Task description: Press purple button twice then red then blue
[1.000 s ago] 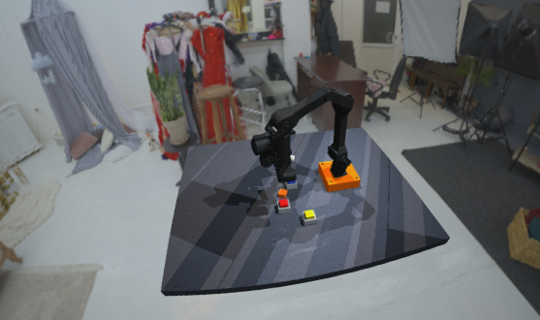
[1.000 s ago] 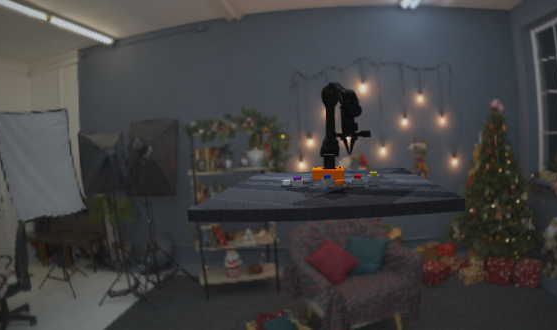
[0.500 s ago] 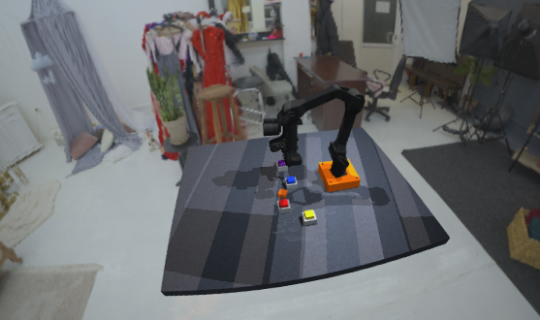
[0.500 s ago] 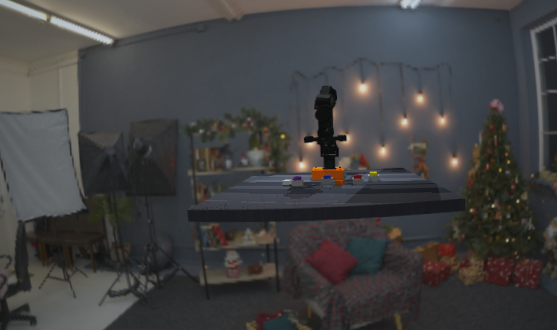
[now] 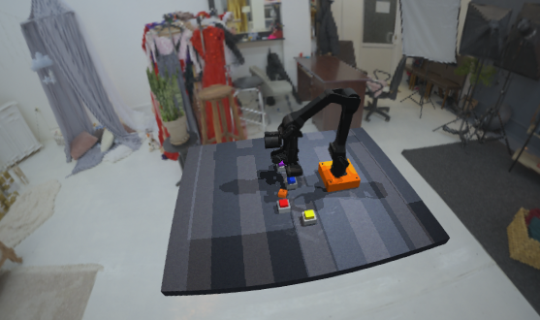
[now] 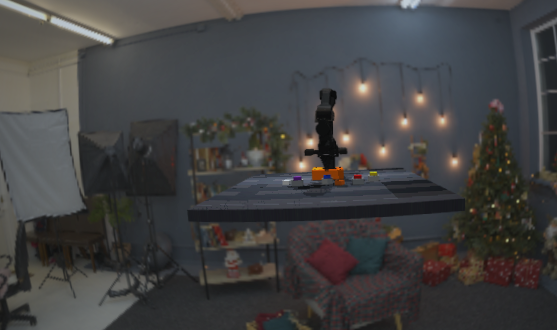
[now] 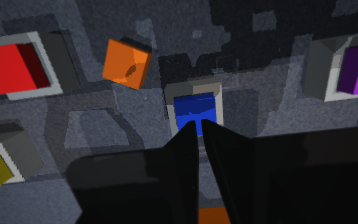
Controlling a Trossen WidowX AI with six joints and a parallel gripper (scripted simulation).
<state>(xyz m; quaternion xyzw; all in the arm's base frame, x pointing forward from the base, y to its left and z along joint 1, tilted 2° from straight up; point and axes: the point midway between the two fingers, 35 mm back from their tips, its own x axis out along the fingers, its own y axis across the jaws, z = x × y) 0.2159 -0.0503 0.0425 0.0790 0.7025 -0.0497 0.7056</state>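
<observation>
My gripper tip is 2 cm above the blue button. The rest, counted from my gripper tip: orange block: 5 cm to the left, 5 cm below, 5 cm ahead; then red button: 12 cm to the left, 8 cm ahead, 2 cm below; then purple button: 13 cm to the right, 2 cm below, 1 cm behind.
</observation>
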